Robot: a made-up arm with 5 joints. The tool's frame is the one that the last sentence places.
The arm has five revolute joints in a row. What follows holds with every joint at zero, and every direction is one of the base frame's. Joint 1 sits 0.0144 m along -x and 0.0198 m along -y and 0.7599 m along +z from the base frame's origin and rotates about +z. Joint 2 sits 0.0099 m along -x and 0.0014 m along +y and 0.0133 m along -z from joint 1 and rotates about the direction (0, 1, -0.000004). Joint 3 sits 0.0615 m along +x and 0.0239 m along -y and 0.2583 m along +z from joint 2 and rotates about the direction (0, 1, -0.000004). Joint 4 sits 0.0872 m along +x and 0.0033 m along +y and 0.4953 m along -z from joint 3 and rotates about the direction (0, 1, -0.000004). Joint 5 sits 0.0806 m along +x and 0.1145 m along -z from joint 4 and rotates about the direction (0, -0.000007, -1). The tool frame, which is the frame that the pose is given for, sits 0.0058 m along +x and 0.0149 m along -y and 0.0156 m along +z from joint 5; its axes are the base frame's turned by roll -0.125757, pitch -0.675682 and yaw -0.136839 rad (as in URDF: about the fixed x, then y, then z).
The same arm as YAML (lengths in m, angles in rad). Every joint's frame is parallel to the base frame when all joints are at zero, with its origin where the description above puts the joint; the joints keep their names.
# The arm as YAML. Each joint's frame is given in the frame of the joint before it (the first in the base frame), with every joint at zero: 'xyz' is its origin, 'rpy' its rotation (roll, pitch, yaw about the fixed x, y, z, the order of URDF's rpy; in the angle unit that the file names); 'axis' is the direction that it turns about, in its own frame. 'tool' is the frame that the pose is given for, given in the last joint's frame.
units:
  length: m
  angle: rad
joints:
  - name: joint 1
    type: revolute
    origin:
      xyz: [-0.0144, -0.0198, 0.7599]
      rpy: [0.0, 0.0, 0.0]
    axis: [0.0, 0.0, 1.0]
  - name: joint 2
    type: revolute
    origin:
      xyz: [-0.0099, 0.0014, -0.0133]
      rpy: [0.0, 0.0, 0.0]
    axis: [0.0, 1.0, 0.0]
  - name: joint 3
    type: revolute
    origin:
      xyz: [0.0615, -0.0239, 0.2583]
      rpy: [0.0, 0.0, 0.0]
    axis: [0.0, 1.0, 0.0]
  - name: joint 4
    type: revolute
    origin:
      xyz: [0.0872, 0.0033, -0.4953]
      rpy: [0.0, 0.0, 0.0]
    axis: [0.0, 1.0, 0.0]
  - name: joint 5
    type: revolute
    origin:
      xyz: [0.0806, 0.0, -0.1145]
      rpy: [0.0, 0.0, 0.0]
    axis: [0.0, 0.0, -1.0]
tool:
  origin:
    xyz: [0.0058, -0.0149, 0.0156]
    rpy: [-0.1258, -0.6757, -0.1368]

